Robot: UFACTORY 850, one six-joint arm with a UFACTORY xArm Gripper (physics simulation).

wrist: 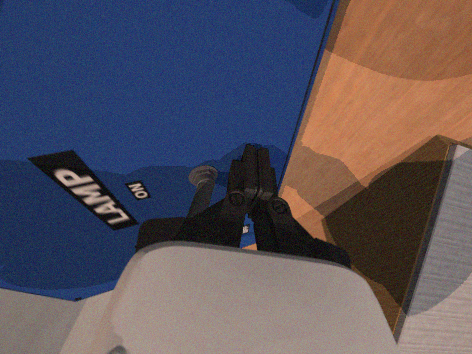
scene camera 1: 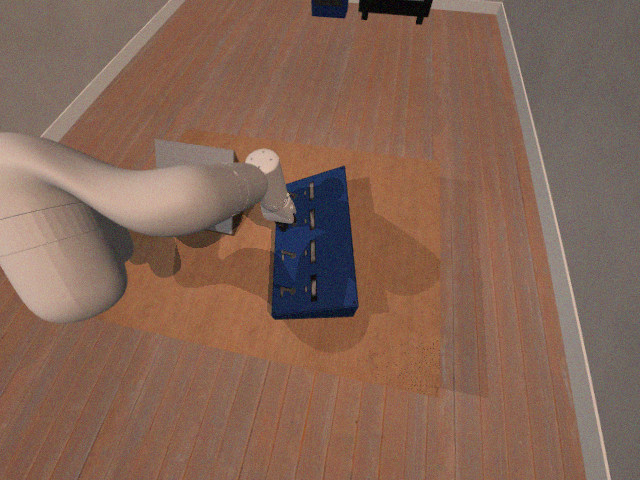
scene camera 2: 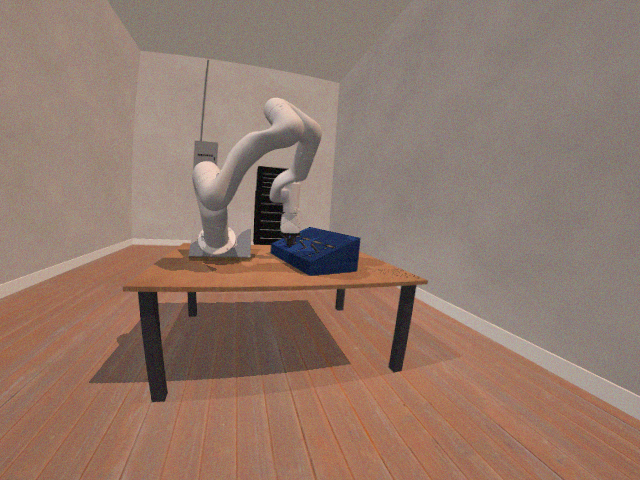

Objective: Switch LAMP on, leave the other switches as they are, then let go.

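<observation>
The blue switch box (scene camera 1: 333, 232) (scene camera 2: 336, 255) (wrist: 150, 75) has a sloped top with several toggle switches. In the wrist view the LAMP label (wrist: 90, 195) and the ON label (wrist: 137, 190) lie left of a grey toggle switch (wrist: 203, 176). Its lever runs down the view and is partly hidden by my gripper, so its full tilt cannot be told. My gripper (scene camera 1: 283, 226) (scene camera 2: 290, 241) (wrist: 250, 160) is shut and empty. Its fingertips are low over the box's lower edge, just right of that switch in the wrist view. I cannot tell whether they touch the lever.
Two other toggle switches (scene camera 1: 287, 254) (scene camera 1: 287, 290) show nearer the front of scene camera 1, and another switch (scene camera 1: 293, 195) is partly hidden beyond the gripper. The grey base plate (scene camera 1: 193, 152) (wrist: 445, 260) lies beside the box on the wooden table (scene camera 1: 403, 330) (scene camera 2: 232, 280) (wrist: 400, 40).
</observation>
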